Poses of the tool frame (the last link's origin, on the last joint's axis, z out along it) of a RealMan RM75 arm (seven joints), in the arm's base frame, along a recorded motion.
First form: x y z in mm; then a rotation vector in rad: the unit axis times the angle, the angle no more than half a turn.
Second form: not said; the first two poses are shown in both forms.
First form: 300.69 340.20 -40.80 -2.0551 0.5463 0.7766
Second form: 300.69 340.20 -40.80 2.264 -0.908 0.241 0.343
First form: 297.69 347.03 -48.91 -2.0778 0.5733 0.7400
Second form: 297.69 347.03 -48.91 2.279 -0.912 0.252 0.325
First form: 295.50 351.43 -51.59 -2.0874 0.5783 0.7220
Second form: 295.50 351.43 -51.59 2.283 -0.914 0.253 0.316
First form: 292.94 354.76 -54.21 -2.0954 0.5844 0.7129
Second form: 292.94 354.76 -54.21 2.289 -0.915 0.255 0.311
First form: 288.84 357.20 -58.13 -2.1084 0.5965 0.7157
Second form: 288.84 357.20 -58.13 2.305 -0.915 0.259 0.310
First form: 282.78 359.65 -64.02 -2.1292 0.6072 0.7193
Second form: 282.78 359.65 -64.02 2.328 -0.915 0.261 0.309
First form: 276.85 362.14 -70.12 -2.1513 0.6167 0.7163
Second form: 276.85 362.14 -70.12 2.350 -0.916 0.262 0.305
